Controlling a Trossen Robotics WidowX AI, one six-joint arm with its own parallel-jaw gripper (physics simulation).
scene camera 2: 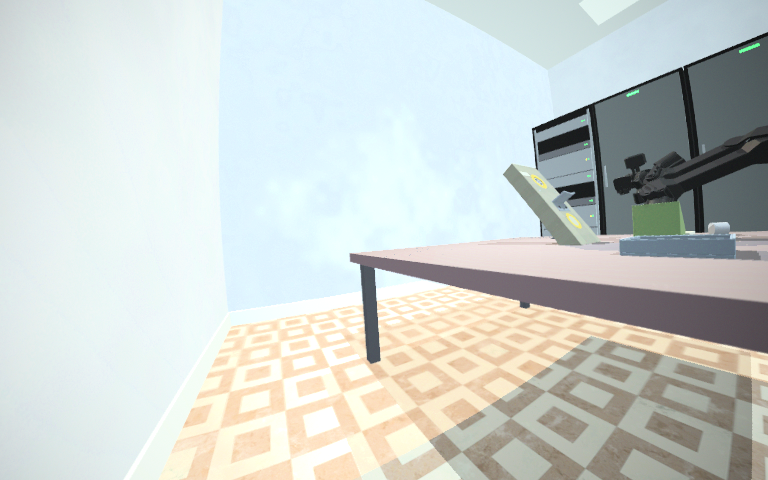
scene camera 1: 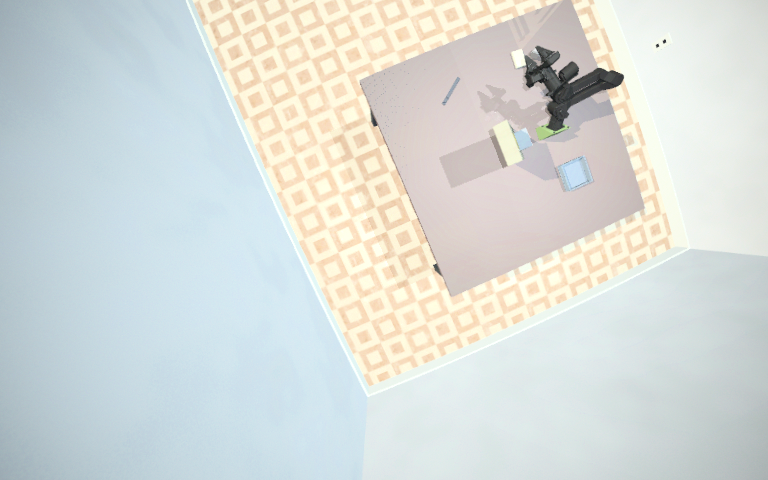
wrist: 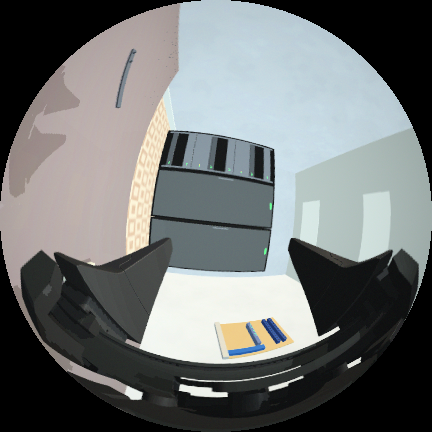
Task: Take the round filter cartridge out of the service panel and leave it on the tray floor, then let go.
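The service panel (scene camera 1: pixel 508 144) (scene camera 2: pixel 546 206) is a pale, tilted slab on the table. Its face carries an upper yellow ring (scene camera 2: pixel 538 181) and a lower yellow ring (scene camera 2: pixel 573 220), with a blue-grey bracket (scene camera 1: pixel 523 138) (scene camera 2: pixel 563 199) sticking out between them. I cannot tell the filter cartridge apart at this size. The shallow blue tray (scene camera 1: pixel 574 173) (scene camera 2: pixel 676 246) stands near the arm's base; no cartridge shows in it from above. My gripper (scene camera 1: pixel 532 52) (wrist: pixel 232 244) is wide open and empty, far from the panel, on the other side of the arm's base from the tray. The panel and tray do not show in the wrist view.
A white block (scene camera 1: pixel 518 58) lies beside the gripper. A whitish rounded piece (scene camera 2: pixel 719 228) shows above the tray's rim; its exact place is unclear. A thin grey bar (scene camera 1: pixel 451 91) (wrist: pixel 125 80) lies toward the far table edge. The green arm base (scene camera 1: pixel 546 133) (scene camera 2: pixel 656 219) stands between panel and tray.
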